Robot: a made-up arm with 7 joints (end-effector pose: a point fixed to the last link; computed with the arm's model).
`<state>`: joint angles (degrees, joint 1 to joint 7).
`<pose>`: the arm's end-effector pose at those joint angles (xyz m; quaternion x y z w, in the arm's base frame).
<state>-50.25 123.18 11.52 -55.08 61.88 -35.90 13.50</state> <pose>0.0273 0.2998 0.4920 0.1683 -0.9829 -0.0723 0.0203</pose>
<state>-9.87 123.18 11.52 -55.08 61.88 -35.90 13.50</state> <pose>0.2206 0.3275 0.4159 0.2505 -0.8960 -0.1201 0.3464</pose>
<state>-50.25 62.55 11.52 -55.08 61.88 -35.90 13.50</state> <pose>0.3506 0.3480 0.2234 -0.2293 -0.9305 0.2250 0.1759</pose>
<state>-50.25 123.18 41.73 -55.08 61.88 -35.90 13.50</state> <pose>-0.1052 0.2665 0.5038 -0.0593 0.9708 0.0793 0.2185</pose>
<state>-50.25 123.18 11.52 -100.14 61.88 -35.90 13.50</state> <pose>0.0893 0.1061 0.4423 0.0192 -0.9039 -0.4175 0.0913</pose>
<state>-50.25 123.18 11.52 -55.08 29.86 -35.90 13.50</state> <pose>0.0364 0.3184 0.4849 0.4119 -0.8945 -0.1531 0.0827</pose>
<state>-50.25 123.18 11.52 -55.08 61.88 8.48 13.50</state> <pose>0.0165 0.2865 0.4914 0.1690 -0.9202 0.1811 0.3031</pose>
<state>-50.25 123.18 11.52 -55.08 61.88 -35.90 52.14</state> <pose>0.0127 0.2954 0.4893 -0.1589 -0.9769 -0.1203 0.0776</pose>
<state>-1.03 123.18 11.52 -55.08 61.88 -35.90 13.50</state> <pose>0.2524 0.3392 0.3836 0.2647 -0.8617 -0.1287 0.4134</pose>
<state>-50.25 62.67 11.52 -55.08 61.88 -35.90 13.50</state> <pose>0.3500 0.3483 0.2240 -0.2286 -0.9309 0.2245 0.1757</pose>
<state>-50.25 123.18 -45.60 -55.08 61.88 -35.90 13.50</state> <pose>0.1703 0.4202 0.3237 0.3370 -0.8231 -0.0462 0.4547</pose>
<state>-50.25 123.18 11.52 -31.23 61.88 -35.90 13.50</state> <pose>-0.0267 0.3923 0.4563 -0.2381 0.9638 -0.1183 0.0192</pose>
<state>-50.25 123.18 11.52 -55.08 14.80 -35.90 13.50</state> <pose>0.0367 0.3285 0.4824 0.5165 -0.8283 -0.1873 0.1100</pose>
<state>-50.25 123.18 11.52 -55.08 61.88 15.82 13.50</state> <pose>0.0149 0.2844 0.4926 0.1666 -0.8961 0.2214 0.3466</pose>
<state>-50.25 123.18 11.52 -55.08 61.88 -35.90 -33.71</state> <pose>0.0362 0.3154 0.4972 -0.5387 0.8409 0.0033 0.0520</pose>
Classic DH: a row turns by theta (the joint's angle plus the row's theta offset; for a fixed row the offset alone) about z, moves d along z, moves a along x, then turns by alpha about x. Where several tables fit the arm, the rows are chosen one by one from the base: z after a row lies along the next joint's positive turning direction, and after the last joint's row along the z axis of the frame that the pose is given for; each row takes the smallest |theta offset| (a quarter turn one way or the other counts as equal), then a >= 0, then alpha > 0; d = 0 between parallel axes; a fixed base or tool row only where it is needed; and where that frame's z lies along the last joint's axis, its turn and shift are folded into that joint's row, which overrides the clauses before.
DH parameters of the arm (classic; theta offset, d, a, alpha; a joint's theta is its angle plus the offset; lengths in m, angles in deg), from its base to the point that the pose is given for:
base (fixed): 0 0.06 0.0139 -70
joint 1: -90 0.0466 0.0133 -90
joint 2: 70 -0.0131 -0.0135 90
joint 3: 90 -0.2435 0.0475 -90
joint 4: 0 0.0281 -0.0513 90
joint 5: 0 -0.2889 0.0198 -90
joint 6: 0 -0.0167 -0.0087 90
joint 7: 87.1 0.0177 -0.0234 11.94
tool (fixed): -68.91 0.0048 0 0

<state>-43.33 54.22 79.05 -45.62 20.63 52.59 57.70</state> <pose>0.1676 0.5279 0.1077 -0.5048 -0.3697 0.7611 0.1708</pose>
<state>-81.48 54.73 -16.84 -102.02 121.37 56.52 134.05</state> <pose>0.2707 0.0620 0.3980 -0.5714 0.4321 0.3707 0.5911</pose>
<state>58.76 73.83 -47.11 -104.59 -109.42 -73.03 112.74</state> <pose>-0.1149 0.2253 -0.2252 -0.3637 0.5255 -0.3869 0.6648</pose>
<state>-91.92 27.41 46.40 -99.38 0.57 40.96 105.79</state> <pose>0.1622 0.2429 0.3651 0.8767 0.4213 -0.2306 0.0283</pose>
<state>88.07 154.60 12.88 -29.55 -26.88 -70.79 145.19</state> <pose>0.4412 0.3706 0.0854 0.2348 0.1735 0.1767 0.9400</pose>
